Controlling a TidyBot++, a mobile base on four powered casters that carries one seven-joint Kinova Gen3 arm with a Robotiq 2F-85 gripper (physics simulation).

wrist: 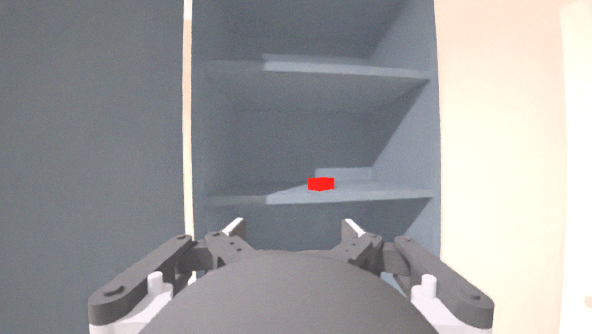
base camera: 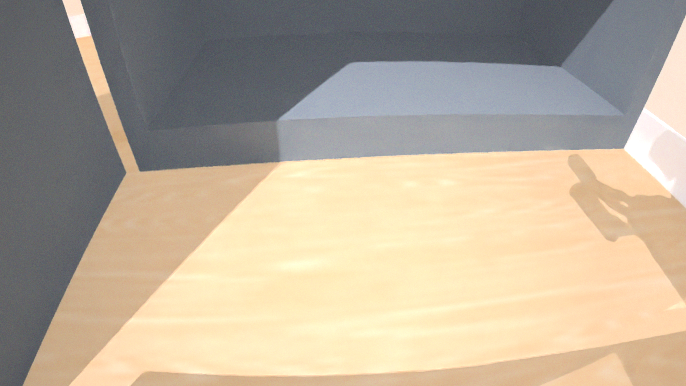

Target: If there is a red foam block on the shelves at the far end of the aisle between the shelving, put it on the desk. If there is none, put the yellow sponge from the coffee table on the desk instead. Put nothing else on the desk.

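Places are measured from the arm's base along level axes (x ahead, y left, z up), in centimetres.
Pixels of known places: gripper, fingertip midpoint: [wrist: 293, 229].
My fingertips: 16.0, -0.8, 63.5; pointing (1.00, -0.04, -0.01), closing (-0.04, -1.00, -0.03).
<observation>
Behind a point stands the place of what it marks, as x, y, z.
A red foam block [wrist: 320, 184] @[67.3, -12.7, 61.8] lies on a middle board of the blue-grey shelf unit [wrist: 320, 198] @[61.0, -11.5, 57.6] [base camera: 450, 135] @[61.5, -20.4, -36.0] in the wrist view, a little right of the view's middle and near the board's front edge. My gripper [wrist: 293, 229] @[16.0, -0.8, 63.6] is open, with its fingers wide apart and no object between them. In the wrist view the fingertips show below the block and the board, apart from both. The desk, the coffee table and the yellow sponge do not show in either view.
A tall dark grey panel [base camera: 50, 150] @[44.7, 33.3, -25.7] [wrist: 90, 125] @[29.3, 32.5, 76.6] stands close on the left, with a narrow gap beside the shelf unit. A cream wall [wrist: 500, 150] @[45.5, -62.0, 72.6] with a white skirting board [base camera: 655, 150] @[56.9, -60.1, -35.4] is on the right. Wooden floor [base camera: 350, 250] @[41.0, -2.9, -39.7] lies before the shelf unit, with the arm's shadow at right.
</observation>
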